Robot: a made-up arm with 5 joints.
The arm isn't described. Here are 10 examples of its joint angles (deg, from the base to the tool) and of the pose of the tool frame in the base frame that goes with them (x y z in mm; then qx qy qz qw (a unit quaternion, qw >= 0)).
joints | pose
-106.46 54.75 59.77 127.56 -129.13 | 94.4 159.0 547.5 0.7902 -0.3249 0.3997 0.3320
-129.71 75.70 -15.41 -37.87 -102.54 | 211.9 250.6 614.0 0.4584 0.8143 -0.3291 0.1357
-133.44 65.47 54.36 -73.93 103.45 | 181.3 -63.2 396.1 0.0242 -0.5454 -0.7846 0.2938
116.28 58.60 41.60 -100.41 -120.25 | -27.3 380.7 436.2 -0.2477 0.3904 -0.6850 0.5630
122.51 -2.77 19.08 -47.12 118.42 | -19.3 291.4 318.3 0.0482 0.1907 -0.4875 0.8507
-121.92 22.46 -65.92 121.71 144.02 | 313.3 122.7 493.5 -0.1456 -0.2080 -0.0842 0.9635
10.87 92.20 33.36 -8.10 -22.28 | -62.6 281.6 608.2 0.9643 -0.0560 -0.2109 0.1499
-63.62 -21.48 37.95 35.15 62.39 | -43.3 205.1 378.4 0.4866 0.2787 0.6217 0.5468
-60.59 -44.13 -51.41 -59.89 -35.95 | 56.2 -73.3 472.3 0.1693 0.5497 0.8079 0.1279
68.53 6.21 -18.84 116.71 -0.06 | -87.2 90.7 438.6 -0.0826 -0.5537 -0.5876 0.5842
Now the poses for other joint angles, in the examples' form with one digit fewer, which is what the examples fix.
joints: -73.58 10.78 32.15 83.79 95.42
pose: -39 39 347 0.064 0.556 0.104 0.822
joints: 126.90 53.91 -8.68 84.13 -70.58
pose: 70 242 474 -0.068 -0.726 -0.535 0.427
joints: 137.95 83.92 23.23 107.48 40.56
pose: 285 406 404 -0.406 -0.029 0.822 0.400
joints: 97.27 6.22 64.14 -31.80 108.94
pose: 176 294 337 0.274 -0.205 -0.252 0.905
